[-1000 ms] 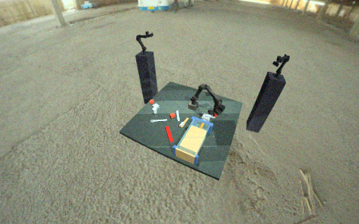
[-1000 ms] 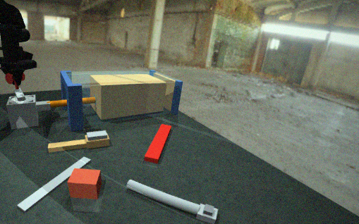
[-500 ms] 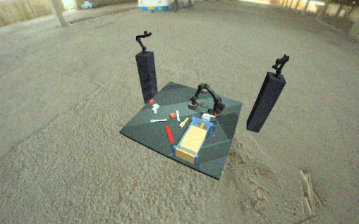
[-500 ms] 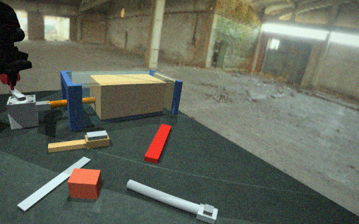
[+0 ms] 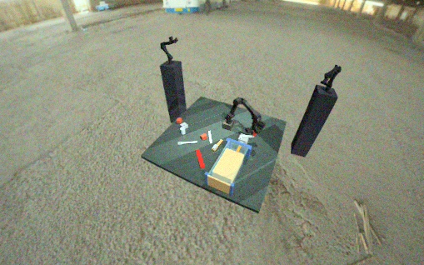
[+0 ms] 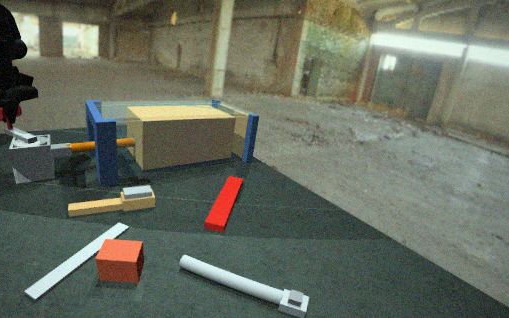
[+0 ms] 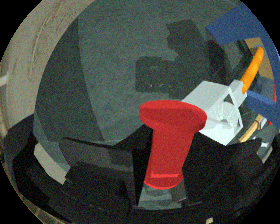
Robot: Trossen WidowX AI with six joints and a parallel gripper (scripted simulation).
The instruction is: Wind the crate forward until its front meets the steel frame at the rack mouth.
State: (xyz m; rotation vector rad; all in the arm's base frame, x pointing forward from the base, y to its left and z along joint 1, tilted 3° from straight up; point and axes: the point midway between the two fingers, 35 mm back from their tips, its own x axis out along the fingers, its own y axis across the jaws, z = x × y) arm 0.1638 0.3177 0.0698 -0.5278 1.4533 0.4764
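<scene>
Now: the winch handle 30 mm to the right of my gripper tip, 20 mm ahead of it and 10 mm below it. Also, from my gripper tip: wooden-handled tool (340 mm to the right, 180 mm ahead, 100 mm below); then winch (100 mm to the right, 90 mm below, 30 mm ahead); then red knob (20 mm above).
</scene>
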